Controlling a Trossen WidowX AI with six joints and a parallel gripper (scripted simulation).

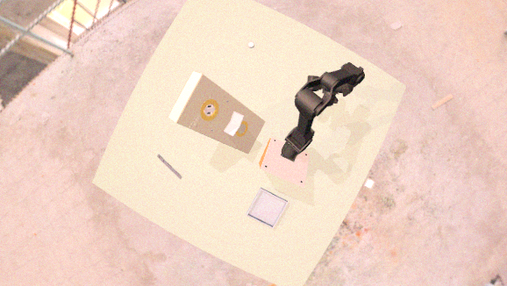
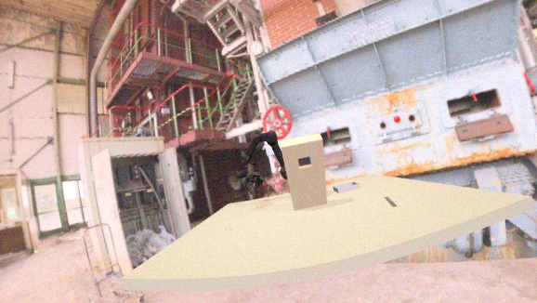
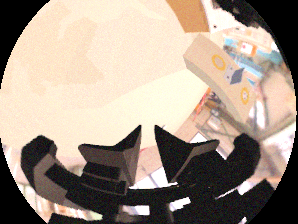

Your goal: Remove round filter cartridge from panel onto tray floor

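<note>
My gripper tip is now 32 cm short of the round filter cartridge, 31 cm to the right of it and 15 cm below it. From my gripper tip the other things lie so: tray (8 cm behind, 61 cm to the left, 11 cm below).
</note>
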